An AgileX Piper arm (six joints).
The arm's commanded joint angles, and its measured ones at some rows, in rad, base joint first. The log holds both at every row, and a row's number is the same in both.
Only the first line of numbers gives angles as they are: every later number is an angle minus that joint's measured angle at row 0.
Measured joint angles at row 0: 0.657, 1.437, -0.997, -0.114, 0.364, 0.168
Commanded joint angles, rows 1 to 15: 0.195, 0.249, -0.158, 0.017, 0.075, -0.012; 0.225, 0.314, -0.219, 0.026, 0.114, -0.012; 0.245, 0.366, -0.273, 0.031, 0.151, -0.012; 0.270, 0.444, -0.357, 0.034, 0.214, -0.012; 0.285, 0.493, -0.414, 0.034, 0.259, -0.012; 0.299, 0.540, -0.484, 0.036, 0.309, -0.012; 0.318, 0.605, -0.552, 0.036, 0.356, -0.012; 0.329, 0.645, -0.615, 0.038, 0.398, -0.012; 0.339, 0.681, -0.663, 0.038, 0.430, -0.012; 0.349, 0.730, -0.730, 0.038, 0.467, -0.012; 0.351, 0.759, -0.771, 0.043, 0.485, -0.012; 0.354, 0.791, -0.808, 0.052, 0.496, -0.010; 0.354, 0.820, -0.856, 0.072, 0.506, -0.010; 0.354, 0.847, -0.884, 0.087, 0.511, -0.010; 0.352, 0.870, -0.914, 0.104, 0.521, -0.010
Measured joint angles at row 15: 0.353, 0.784, -0.788, 0.055, 0.465, -0.007
